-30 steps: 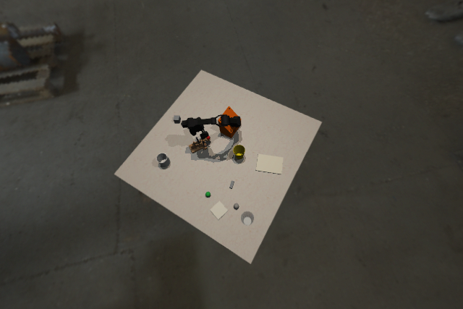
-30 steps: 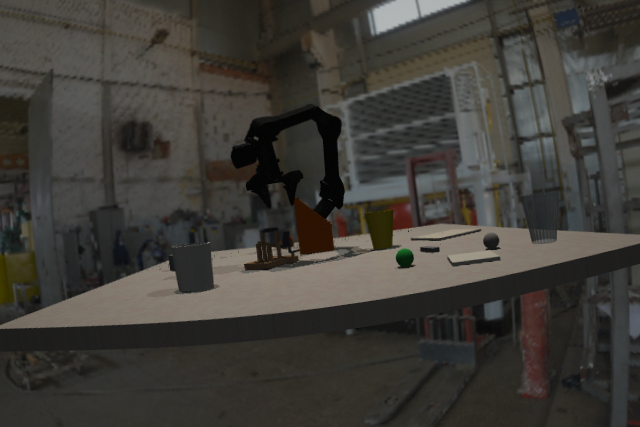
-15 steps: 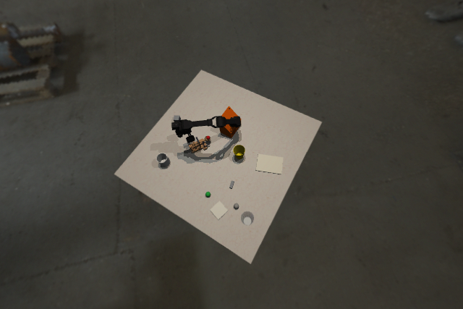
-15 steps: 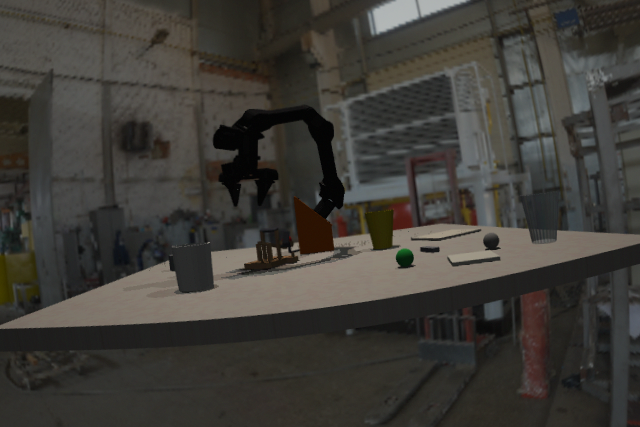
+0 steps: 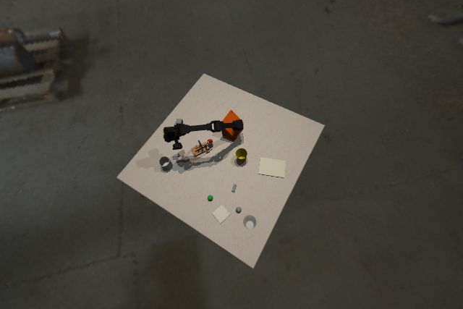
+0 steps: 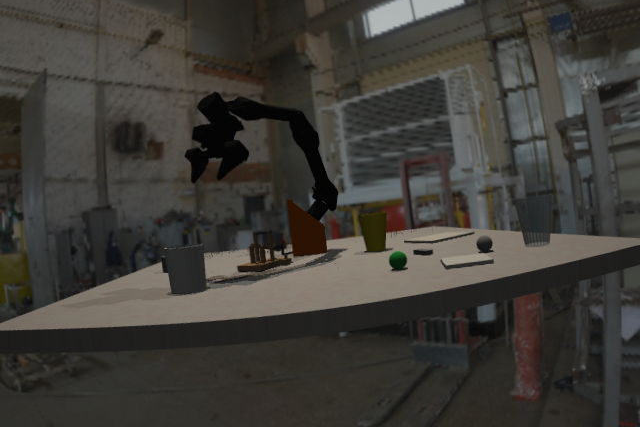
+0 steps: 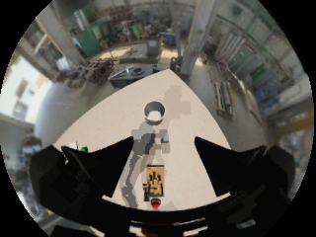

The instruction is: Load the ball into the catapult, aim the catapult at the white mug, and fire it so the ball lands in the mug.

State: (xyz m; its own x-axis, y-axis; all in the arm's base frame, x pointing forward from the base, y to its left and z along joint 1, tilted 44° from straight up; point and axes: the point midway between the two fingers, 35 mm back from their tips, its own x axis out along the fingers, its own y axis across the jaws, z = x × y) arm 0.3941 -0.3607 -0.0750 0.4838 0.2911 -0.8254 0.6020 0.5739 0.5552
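Right now my gripper tip is 23 cm past the red ball, 19 cm to the right of it and 19 cm above it. Also, from my gripper tip: small grey cube (29 cm behind, 23 cm below, 18 cm to the right); then green ball (41 cm to the left, 23 cm below, 18 cm ahead); then wooden catapult (20 cm below, 17 cm behind, 16 cm to the left).
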